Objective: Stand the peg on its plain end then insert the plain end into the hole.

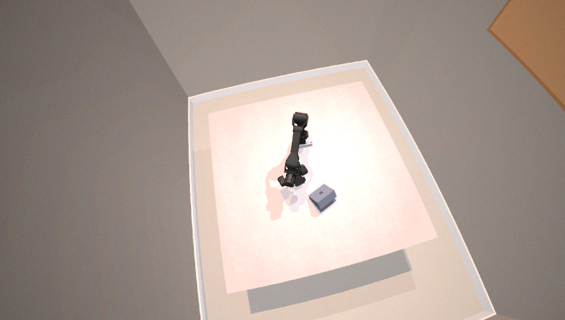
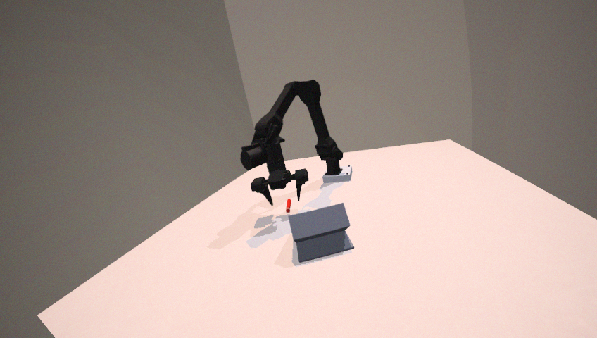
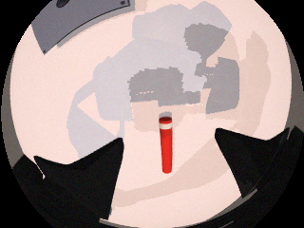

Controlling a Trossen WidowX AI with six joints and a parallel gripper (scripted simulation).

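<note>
Right now my gripper tip is 30 mm above the red peg and 10 mm past it. From my gripper tip the other things lie so: grey sloped panel (170 mm to the left, 120 mm ahead, 10 mm above).
</note>
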